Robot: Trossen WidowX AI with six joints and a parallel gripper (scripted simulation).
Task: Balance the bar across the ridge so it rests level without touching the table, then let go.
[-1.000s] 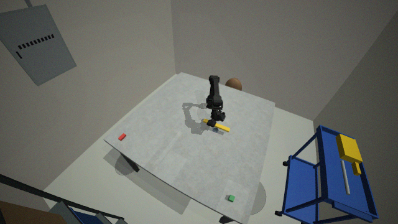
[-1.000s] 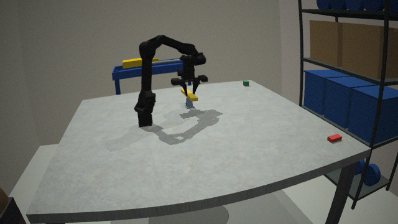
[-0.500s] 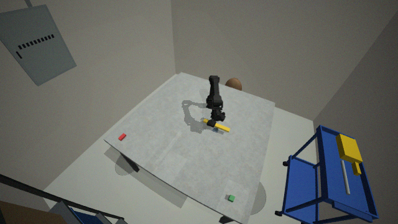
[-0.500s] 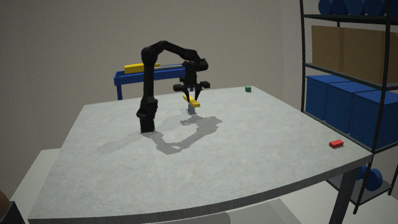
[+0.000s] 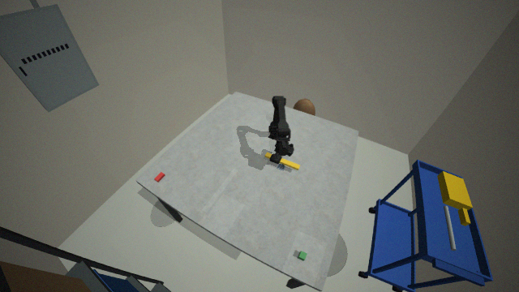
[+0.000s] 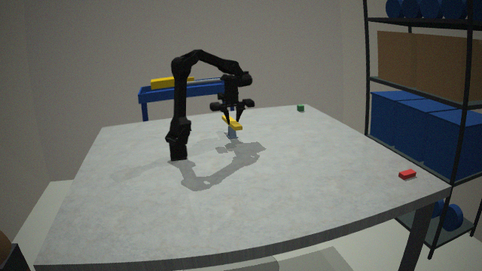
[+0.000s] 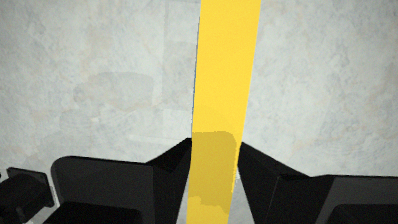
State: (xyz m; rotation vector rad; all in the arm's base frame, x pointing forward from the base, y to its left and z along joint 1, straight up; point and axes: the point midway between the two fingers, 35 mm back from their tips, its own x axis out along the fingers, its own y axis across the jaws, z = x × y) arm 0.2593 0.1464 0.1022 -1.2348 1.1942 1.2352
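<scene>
The yellow bar lies 3 cm to the left of my gripper tip. The rest, counted from my gripper tip: red block 65 cm to the right, 48 cm ahead, 6 cm below; then green block 48 cm ahead, 35 cm to the left, 5 cm below.
</scene>
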